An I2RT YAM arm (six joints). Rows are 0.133 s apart.
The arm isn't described. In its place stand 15 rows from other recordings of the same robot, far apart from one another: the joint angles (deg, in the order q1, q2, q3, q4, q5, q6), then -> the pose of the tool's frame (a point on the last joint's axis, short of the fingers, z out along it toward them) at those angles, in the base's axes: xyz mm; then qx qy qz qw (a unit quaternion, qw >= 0).
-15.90 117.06 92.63 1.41 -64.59 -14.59 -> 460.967, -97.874, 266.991, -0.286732, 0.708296, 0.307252, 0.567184
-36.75 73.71 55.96 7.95 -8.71 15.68 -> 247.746, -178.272, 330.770, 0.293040, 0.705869, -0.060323, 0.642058
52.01 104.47 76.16 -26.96 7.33 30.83 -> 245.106, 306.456, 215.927, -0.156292, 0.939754, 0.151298, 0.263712
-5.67 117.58 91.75 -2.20 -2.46 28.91 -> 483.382, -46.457, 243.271, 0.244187, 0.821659, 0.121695, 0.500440
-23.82 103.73 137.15 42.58 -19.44 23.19 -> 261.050, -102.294, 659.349, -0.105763, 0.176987, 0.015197, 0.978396
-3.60 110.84 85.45 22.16 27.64 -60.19 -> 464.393, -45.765, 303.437, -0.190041, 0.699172, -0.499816, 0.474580
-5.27 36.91 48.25 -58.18 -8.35 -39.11 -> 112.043, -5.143, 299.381, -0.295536, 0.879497, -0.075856, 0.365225
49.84 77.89 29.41 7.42 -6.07 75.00 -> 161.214, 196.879, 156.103, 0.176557, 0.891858, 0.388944, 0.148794
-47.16 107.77 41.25 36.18 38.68 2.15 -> 215.597, -265.218, 112.681, 0.491179, 0.675210, -0.445069, 0.323649
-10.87 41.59 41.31 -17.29 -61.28 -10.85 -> 157.808, 1.488, 320.043, -0.300984, 0.694217, 0.308044, 0.576698
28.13 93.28 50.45 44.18 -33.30 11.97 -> 307.640, 186.635, 256.959, -0.297034, 0.633976, 0.423050, 0.575217
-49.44 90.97 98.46 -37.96 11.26 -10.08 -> 224.534, -273.029, 413.659, 0.336785, 0.797019, -0.319159, 0.386619
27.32 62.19 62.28 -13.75 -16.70 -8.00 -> 214.556, 122.350, 381.866, -0.321490, 0.713964, 0.215151, 0.583618
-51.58 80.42 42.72 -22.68 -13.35 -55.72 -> 168.195, -198.830, 177.028, -0.064376, 0.958526, -0.137872, 0.240989
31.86 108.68 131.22 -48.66 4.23 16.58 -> 346.352, 212.159, 464.717, -0.093393, 0.843092, 0.188321, 0.494983
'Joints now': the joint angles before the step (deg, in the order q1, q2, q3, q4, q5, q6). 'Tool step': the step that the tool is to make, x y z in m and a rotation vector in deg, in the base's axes. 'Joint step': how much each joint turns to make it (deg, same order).
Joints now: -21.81 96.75 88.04 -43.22 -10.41 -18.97
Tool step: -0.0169 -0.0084 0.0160 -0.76 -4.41 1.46
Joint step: -2.59 -3.67 -1.49 1.66 -3.39 -2.49
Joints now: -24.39 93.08 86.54 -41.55 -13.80 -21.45
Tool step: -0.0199 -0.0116 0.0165 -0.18 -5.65 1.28
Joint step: -3.64 -3.82 -1.65 2.43 -5.10 -1.97
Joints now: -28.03 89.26 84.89 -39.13 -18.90 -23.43
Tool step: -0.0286 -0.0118 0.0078 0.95 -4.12 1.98
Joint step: -4.94 -4.41 -3.28 0.90 -7.07 -2.73
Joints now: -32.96 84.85 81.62 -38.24 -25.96 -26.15
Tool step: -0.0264 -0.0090 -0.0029 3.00 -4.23 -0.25
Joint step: -4.77 -4.30 -5.39 3.25 -6.61 0.92
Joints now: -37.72 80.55 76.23 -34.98 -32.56 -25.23
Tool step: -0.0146 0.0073 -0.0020 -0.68 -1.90 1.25
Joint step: -0.83 -3.86 -4.06 1.59 -2.02 -0.96
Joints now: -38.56 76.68 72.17 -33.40 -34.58 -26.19
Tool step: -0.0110 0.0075 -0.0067 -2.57 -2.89 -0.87
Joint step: -0.13 -4.25 -5.92 5.71 0.72 0.33
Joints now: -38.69 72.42 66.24 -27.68 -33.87 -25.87
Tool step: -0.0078 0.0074 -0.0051 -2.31 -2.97 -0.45
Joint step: 0.26 -3.53 -4.86 5.37 0.58 0.49
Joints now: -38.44 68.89 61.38 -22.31 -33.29 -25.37
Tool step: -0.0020 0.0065 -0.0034 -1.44 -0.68 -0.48
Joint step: 1.04 -1.71 -2.29 2.08 1.68 0.13
